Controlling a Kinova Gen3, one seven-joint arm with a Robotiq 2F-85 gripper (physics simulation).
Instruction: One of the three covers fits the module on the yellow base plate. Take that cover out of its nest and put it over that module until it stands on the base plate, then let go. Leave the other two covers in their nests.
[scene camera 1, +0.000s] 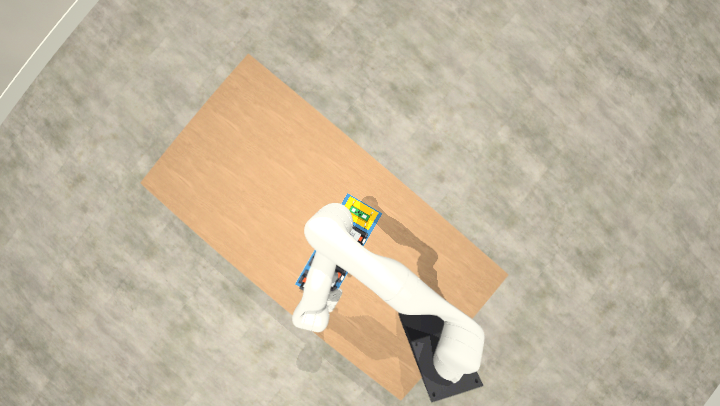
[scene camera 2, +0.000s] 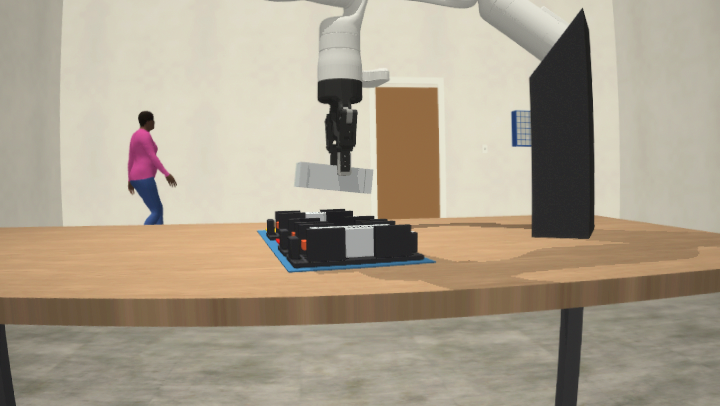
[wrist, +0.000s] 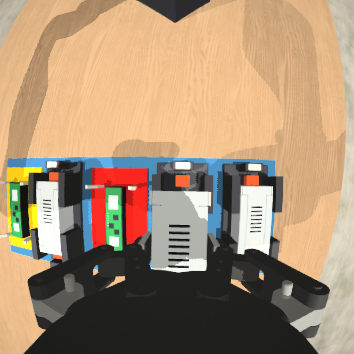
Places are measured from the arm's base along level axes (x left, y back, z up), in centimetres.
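Pixels of known places: gripper, fingertip midpoint: (scene camera 2: 340, 176) (wrist: 178, 241); arm's base at its link origin: (scene camera 2: 563, 50).
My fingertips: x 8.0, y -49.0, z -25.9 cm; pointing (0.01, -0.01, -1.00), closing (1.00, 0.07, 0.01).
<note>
Ahead of a thing's pixels: the offset from my fingertips to its top centre. "*": to the spot under its first point. Level surfaces: height alone.
My gripper (scene camera 2: 340, 168) (wrist: 178, 241) is shut on a light grey cover @[dy -1.2, dx +0.1, dz +2.4 cm] (scene camera 2: 327, 177) (wrist: 179, 215) with dark slots. The cover hangs above the nests, slightly tilted in the scene camera 2 view. Below it in the wrist view is the black middle nest @[* dy +7.3, dx +0.0, dz -9.9 cm] (wrist: 183, 170). A white cover @[dy +0.0, dx +11.2, dz -7.5 cm] (wrist: 255, 215) sits in the right nest, and another white cover @[dy -2.5, dx -21.1, dz -7.5 cm] (wrist: 48, 215) sits in the left nest. The yellow base plate (scene camera 1: 372, 207) (wrist: 34, 220) with its green module @[* dy -3.6, dx -32.3, dz -9.9 cm] (scene camera 1: 359, 212) (wrist: 17, 210) is at the far left in the wrist view. The gripper is hidden under the arm in the scene camera 1 view.
A red base plate @[dy -1.7, dx -10.3, dz -11.9 cm] (wrist: 135, 200) with a green module (wrist: 114, 217) lies between the left and middle nests. All stand on a blue board (scene camera 2: 302, 268) (wrist: 125, 162) on the wooden table @[dz -12.5 cm] (scene camera 1: 242, 151). A tall black panel (scene camera 2: 562, 151) stands to the right in scene camera 2.
</note>
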